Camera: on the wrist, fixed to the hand. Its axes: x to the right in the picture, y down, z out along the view.
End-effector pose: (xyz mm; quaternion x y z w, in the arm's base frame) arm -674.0 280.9 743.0 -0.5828 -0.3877 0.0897 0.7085
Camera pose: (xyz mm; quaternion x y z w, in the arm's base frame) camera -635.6 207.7 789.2 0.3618 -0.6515 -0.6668 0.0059
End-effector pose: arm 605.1 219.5 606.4 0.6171 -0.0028 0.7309 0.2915
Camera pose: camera 555.2 292.8 573.2 0.0530 0.5409 -0.3634 0.7567
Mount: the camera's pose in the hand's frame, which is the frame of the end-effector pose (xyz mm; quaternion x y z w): 4.4 -51.2 -79.5 0.0572 0.1032 0.9929 0.0139
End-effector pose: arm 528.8 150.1 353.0 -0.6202 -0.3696 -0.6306 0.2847
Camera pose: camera 441.2 114.3 355.0 -0.2942 0.6040 0.2311 0.7037
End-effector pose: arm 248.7 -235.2 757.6 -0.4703 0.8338 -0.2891 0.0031
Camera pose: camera 264.3 -220.6 849.8 0.8514 0.4623 -0.0972 0.2279
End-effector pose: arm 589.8 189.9 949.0 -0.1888 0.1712 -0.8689 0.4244
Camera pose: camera 515.2 227.0 904.1 0.2813 0.1839 0.3800 0.8618
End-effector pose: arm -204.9 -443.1 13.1 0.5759 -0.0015 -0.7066 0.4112
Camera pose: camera -169.8 -374.3 -41.6 0.1030 -0.5698 0.4580 0.6745
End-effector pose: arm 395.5 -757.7 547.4 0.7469 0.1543 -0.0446 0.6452
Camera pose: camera 374.4 -673.1 510.6 -0.2051 0.6755 -0.7083 0.0054
